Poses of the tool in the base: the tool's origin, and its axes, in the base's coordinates. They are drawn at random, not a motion.
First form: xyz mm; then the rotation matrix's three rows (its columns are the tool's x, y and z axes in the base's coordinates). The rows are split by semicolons.
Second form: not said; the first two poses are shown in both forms.
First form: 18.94 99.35 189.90; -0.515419 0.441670 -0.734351; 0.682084 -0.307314 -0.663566; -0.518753 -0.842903 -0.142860
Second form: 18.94 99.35 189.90 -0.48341 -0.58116 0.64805 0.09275
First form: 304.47 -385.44 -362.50; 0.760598 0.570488 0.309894; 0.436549 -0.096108 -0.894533; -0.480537 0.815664 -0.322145
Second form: 304.47 -385.44 -362.50 0.73805 0.34112 -0.05780 0.57930
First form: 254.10 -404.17 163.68; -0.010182 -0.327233 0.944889; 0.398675 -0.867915 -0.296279; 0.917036 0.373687 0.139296
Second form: 254.10 -404.17 163.68 0.65545 0.02725 0.71017 0.25554
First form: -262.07 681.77 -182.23; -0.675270 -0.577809 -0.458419; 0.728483 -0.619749 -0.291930; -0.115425 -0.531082 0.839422
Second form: -262.07 681.77 -182.23 -0.16206 -0.23243 0.88522 0.36892
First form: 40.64 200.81 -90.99; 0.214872 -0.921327 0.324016; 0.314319 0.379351 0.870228; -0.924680 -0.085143 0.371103
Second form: 40.64 200.81 -90.99 -0.34074 0.44536 0.44070 0.70095
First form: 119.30 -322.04 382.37; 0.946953 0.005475 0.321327; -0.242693 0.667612 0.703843; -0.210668 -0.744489 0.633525
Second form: 119.30 -322.04 382.37 -0.40181 0.14759 -0.06885 0.90112
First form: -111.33 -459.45 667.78; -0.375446 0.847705 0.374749; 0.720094 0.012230 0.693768; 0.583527 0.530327 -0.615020
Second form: -111.33 -459.45 667.78 -0.55393 -0.70758 -0.43249 0.07376
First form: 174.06 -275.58 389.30; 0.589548 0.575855 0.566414; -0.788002 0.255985 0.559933; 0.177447 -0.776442 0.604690
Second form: 174.06 -275.58 389.30 -0.42687 0.12425 -0.43565 0.78266
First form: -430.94 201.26 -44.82; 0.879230 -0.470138 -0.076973; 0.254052 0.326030 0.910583; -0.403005 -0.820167 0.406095
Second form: -430.94 201.26 -44.82 -0.53551 0.10088 0.22407 0.80798
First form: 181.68 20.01 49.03; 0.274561 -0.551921 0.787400; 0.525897 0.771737 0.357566; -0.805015 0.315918 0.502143
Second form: 181.68 20.01 49.03 -0.01304 0.49876 0.33758 0.79819
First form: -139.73 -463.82 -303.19; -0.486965 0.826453 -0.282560; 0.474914 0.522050 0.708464; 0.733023 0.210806 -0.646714
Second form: -139.73 -463.82 -303.19 -0.39928 -0.81482 -0.28205 0.31160
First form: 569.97 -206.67 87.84; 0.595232 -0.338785 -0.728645; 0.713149 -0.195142 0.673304; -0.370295 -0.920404 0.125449
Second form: 569.97 -206.67 87.84 -0.64516 -0.14507 0.42584 0.61756
